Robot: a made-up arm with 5 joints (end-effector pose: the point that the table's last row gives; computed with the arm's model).
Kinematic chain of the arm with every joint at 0, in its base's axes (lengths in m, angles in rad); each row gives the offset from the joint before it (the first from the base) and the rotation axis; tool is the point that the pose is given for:
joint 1: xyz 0 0 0.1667 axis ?
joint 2: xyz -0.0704 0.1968 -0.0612 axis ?
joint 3: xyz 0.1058 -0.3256 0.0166 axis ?
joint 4: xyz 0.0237 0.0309 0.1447 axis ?
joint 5: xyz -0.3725 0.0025 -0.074 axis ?
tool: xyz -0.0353 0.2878 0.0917
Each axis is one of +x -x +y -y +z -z.
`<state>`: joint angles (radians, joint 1 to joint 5).
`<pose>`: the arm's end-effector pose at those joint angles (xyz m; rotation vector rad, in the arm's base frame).
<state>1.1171 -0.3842 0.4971 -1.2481 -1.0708</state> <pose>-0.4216 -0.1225 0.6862 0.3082 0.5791 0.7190</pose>
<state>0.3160 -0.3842 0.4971 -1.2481 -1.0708</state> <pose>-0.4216 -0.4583 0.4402 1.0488 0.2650 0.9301</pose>
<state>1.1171 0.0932 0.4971 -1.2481 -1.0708</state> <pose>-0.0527 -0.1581 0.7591 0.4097 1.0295 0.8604</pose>
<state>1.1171 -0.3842 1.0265 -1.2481 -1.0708</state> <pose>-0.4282 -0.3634 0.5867 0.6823 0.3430 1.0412</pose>
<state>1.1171 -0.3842 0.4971 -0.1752 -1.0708</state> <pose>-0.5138 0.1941 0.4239 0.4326 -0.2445 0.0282</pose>
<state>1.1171 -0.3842 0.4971 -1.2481 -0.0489</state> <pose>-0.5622 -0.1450 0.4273 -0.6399 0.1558 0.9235</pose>
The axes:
joint 1: -x
joint 2: +z
joint 3: +x
joint 4: -z
joint 5: -x

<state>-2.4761 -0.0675 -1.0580 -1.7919 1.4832</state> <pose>-0.0150 0.2788 -0.3012 0.0050 -1.7402 0.2523</pose>
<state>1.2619 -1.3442 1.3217 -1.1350 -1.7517</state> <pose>-0.7829 -0.3467 0.1122 0.8510 -0.2646 1.2720</pose>
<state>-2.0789 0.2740 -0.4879 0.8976 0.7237</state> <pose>-0.0112 0.1320 0.6188 0.8907 0.5715 -0.3836</pose>
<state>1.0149 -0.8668 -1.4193 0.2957 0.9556</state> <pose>-0.4813 -0.3224 -0.1475 2.4821 -0.4860 1.1980</pose>
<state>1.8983 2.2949 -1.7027 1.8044 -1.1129</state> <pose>-0.2387 -0.6107 -0.0573 0.1668 0.2565 1.4937</pose>
